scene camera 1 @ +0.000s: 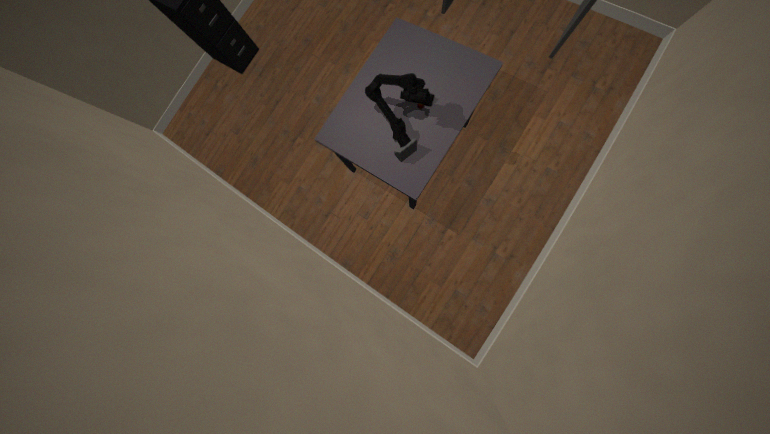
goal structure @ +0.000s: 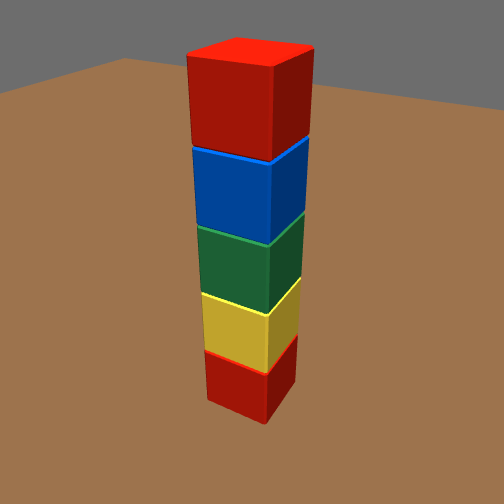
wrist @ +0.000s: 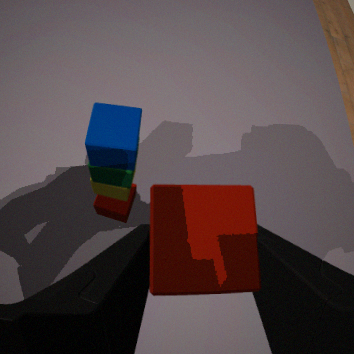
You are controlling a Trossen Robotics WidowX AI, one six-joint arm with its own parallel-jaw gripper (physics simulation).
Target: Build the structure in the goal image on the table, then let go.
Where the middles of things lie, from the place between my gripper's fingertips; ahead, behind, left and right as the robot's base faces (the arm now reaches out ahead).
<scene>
Now: hand 60 mm short of the blue cube (wrist: 111, 140), 60 mm to the right of it and 80 mm above it. Round my hand: green block (wrist: 113, 176): 60 mm ahead, 60 mm to the left, 110 mm below.
</scene>
